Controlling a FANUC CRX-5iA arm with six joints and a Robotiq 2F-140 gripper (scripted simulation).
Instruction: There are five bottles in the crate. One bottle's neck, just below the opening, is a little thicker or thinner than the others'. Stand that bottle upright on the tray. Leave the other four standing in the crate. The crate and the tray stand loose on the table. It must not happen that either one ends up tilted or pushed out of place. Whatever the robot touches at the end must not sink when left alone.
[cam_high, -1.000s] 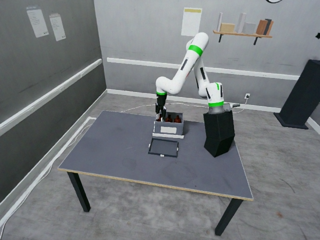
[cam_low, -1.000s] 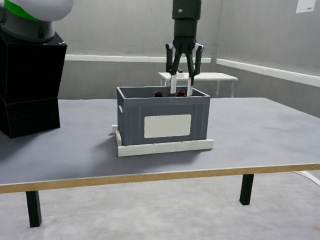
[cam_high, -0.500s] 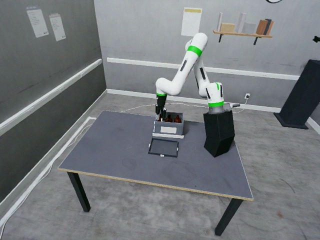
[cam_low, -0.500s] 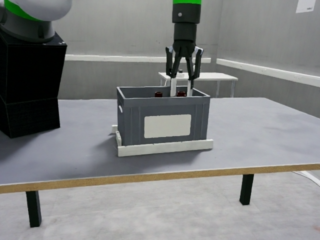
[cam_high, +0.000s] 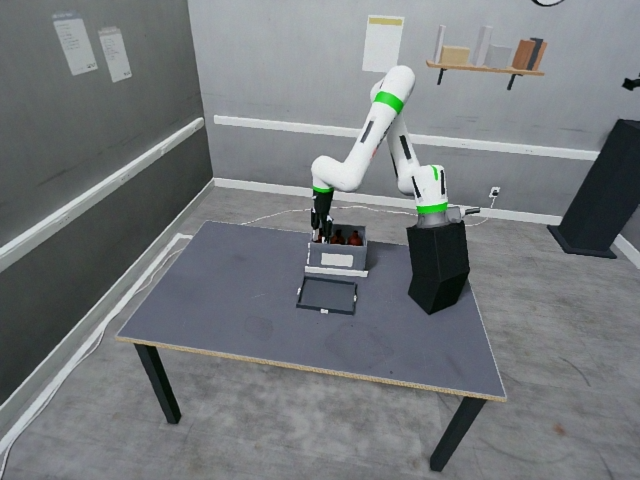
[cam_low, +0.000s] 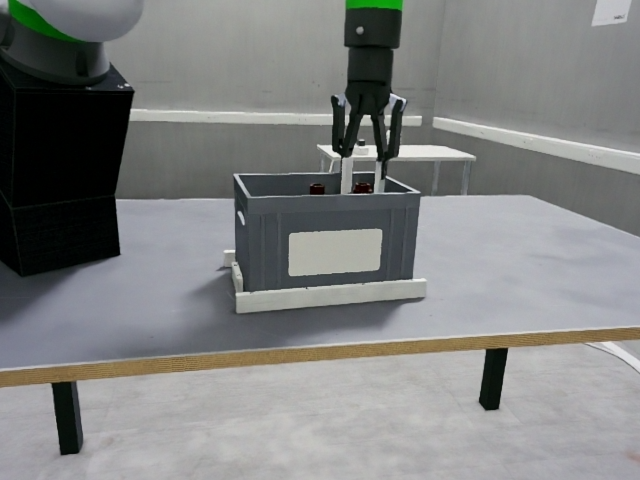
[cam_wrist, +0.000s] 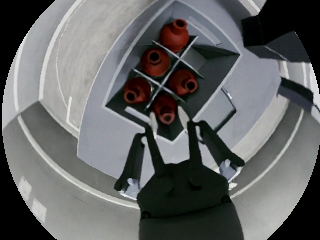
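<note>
Right now the grey crate is 90 mm below my hand, 90 mm behind it and 50 mm to the right of it. Also, from my hand: dark tray: 210 mm to the left, 160 mm below, 70 mm behind.
</note>
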